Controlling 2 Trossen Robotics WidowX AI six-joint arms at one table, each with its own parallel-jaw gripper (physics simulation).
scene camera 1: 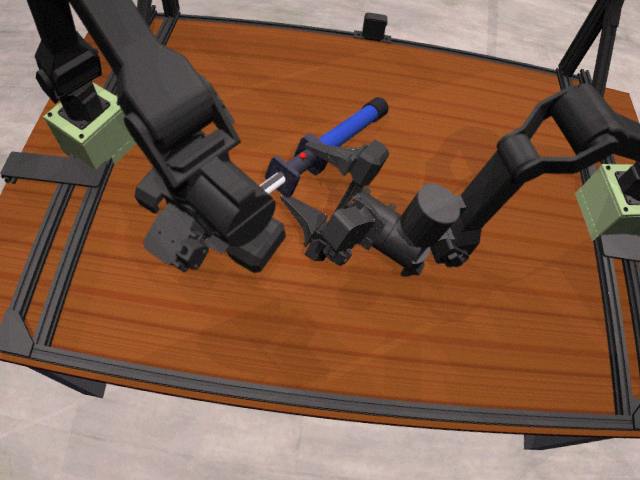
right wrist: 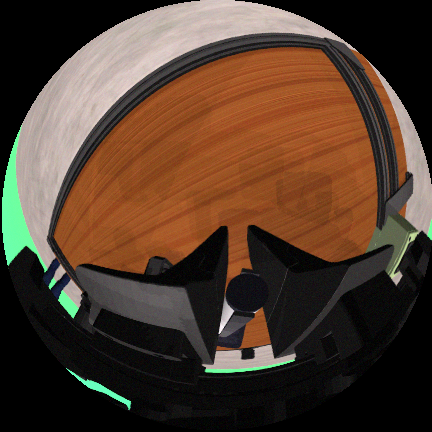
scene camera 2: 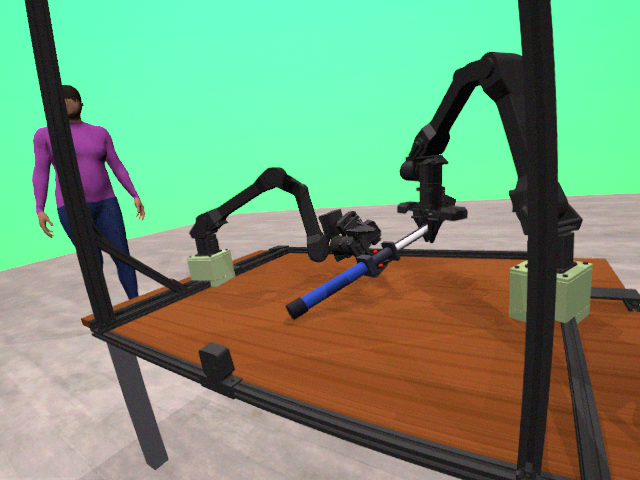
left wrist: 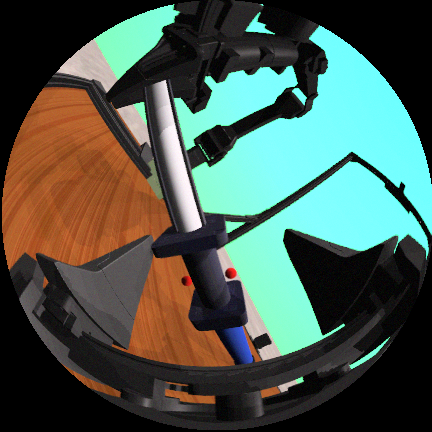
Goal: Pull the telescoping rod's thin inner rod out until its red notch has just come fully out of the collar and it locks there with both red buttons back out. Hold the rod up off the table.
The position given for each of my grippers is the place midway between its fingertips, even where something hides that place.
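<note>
You'd find my left gripper (scene camera 1: 293, 170), (scene camera 2: 383, 245) and (left wrist: 219, 239). Then there's my right gripper, and that's at (scene camera 1: 220, 245), (scene camera 2: 429, 242), (left wrist: 109, 102) and (right wrist: 236, 232). I can also see a thin silver inner rod (left wrist: 176, 181), (right wrist: 245, 293).
</note>
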